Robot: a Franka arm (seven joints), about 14 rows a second.
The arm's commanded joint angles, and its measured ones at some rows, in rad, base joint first. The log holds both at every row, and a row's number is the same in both.
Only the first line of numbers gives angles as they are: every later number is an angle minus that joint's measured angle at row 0.
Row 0, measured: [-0.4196 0.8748 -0.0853 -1.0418 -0.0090 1.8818 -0.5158]
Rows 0 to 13, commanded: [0.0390 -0.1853 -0.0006 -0.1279 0.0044 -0.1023 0.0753]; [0.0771 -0.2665 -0.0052 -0.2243 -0.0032 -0.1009 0.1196]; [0.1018 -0.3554 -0.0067 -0.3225 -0.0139 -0.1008 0.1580]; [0.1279 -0.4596 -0.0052 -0.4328 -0.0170 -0.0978 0.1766]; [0.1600 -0.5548 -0.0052 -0.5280 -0.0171 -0.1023 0.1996]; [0.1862 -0.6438 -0.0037 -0.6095 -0.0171 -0.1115 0.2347]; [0.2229 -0.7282 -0.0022 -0.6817 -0.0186 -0.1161 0.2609]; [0.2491 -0.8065 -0.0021 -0.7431 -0.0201 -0.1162 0.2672]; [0.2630 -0.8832 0.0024 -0.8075 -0.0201 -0.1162 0.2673]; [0.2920 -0.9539 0.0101 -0.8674 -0.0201 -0.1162 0.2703]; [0.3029 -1.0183 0.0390 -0.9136 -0.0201 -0.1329 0.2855]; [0.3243 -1.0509 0.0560 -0.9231 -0.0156 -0.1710 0.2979]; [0.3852 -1.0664 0.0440 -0.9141 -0.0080 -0.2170 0.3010]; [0.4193 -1.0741 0.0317 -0.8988 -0.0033 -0.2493 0.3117]
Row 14, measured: [0.3491 -1.0239 0.0511 -0.8683 -0.0058 -0.2117 0.2833]
